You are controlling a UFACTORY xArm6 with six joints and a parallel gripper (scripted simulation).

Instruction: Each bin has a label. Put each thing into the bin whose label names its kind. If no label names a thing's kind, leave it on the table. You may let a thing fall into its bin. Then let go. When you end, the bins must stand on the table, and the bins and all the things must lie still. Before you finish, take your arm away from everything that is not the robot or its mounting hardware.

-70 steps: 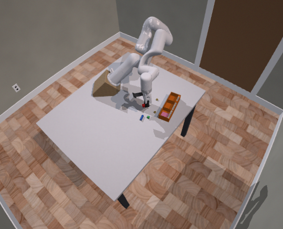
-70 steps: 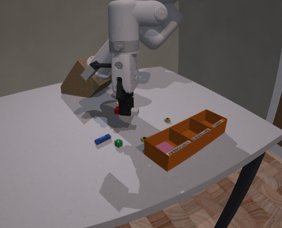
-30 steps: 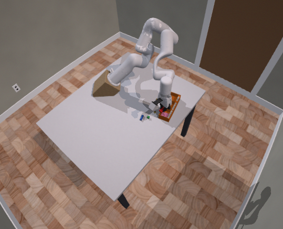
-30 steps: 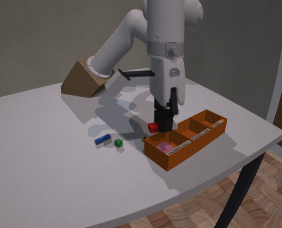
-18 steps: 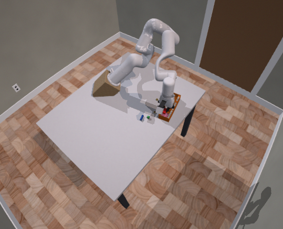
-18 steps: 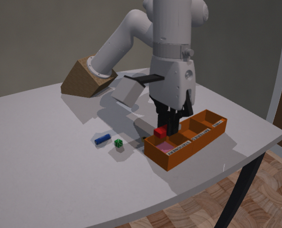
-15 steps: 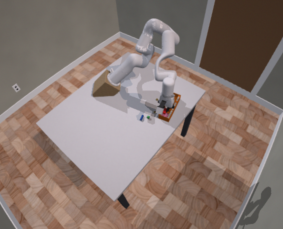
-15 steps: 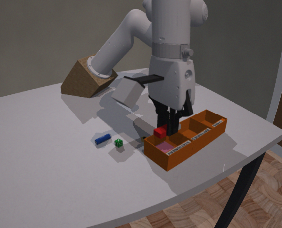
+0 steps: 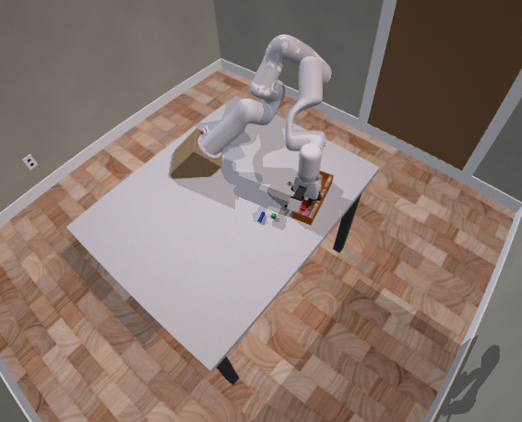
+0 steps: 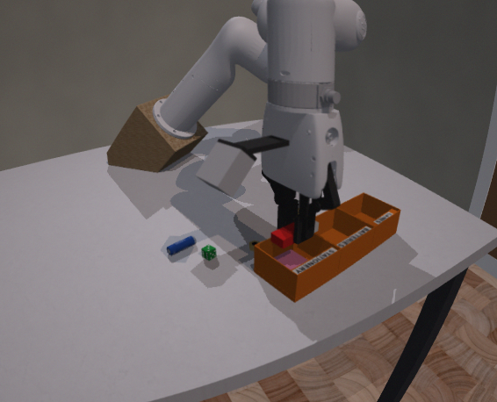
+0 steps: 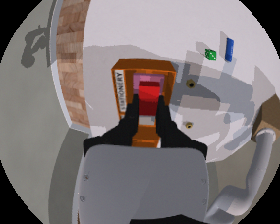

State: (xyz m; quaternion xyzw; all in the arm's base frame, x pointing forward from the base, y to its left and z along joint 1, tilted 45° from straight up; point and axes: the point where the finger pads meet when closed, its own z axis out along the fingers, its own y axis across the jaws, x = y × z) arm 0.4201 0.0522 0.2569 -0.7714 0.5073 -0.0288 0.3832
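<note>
Right now my hand is 70 mm above the pink eraser. Also, from my hand: orange three-part bin (70 mm to the left, 60 mm below, 40 mm behind); then red-and-white eraser (20 mm below, 10 mm to the left); then green die (120 mm to the right, 80 mm below, 50 mm behind).
</note>
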